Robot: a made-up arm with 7 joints.
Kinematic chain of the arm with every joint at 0, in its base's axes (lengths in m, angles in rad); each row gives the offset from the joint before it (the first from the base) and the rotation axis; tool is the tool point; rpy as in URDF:
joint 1: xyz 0 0 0.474 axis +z
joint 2: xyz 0 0 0 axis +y
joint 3: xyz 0 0 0.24 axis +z
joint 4: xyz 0.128 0 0 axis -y
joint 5: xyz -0.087 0 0.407 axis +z
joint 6: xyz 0 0 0 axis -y
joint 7: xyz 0.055 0 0 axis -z
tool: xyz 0 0 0 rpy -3.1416 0 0
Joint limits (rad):
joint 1: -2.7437..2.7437
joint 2: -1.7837..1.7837
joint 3: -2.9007..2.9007
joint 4: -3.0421..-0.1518
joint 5: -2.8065..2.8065
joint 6: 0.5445..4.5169
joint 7: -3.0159..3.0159
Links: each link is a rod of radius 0.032 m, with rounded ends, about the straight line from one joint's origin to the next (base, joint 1, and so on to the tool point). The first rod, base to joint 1, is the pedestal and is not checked.
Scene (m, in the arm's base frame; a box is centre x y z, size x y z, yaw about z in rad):
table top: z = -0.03
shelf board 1: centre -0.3 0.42 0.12 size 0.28 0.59 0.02 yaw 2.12
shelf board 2: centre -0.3 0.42 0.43 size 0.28 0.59 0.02 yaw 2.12
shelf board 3: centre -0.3 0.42 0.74 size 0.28 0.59 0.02 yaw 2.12
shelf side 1: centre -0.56 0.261 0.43 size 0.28 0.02 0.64 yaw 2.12
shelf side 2: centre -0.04 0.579 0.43 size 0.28 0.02 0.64 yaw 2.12
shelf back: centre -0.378 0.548 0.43 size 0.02 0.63 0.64 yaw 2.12
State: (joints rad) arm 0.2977 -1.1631 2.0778 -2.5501 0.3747 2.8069 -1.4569
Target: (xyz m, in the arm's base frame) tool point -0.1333 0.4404 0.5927
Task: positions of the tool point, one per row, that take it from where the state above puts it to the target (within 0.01 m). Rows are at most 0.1 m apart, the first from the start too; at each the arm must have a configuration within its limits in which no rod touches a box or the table.
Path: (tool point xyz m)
1: -0.1417 0.3388 0.2503
2: -0.1080 0.2834 0.2502
3: -0.0737 0.2291 0.2617
4: -0.0502 0.2775 0.3388
5: -0.0343 0.2982 0.4264
6: -0.0257 0.2908 0.5142
7: -0.0222 0.2589 0.5927
8: -0.0454 0.3066 0.6033
9: -0.0728 0.3549 0.6064
10: -0.1029 0.4004 0.6021
11: -0.1333 0.4404 0.5927

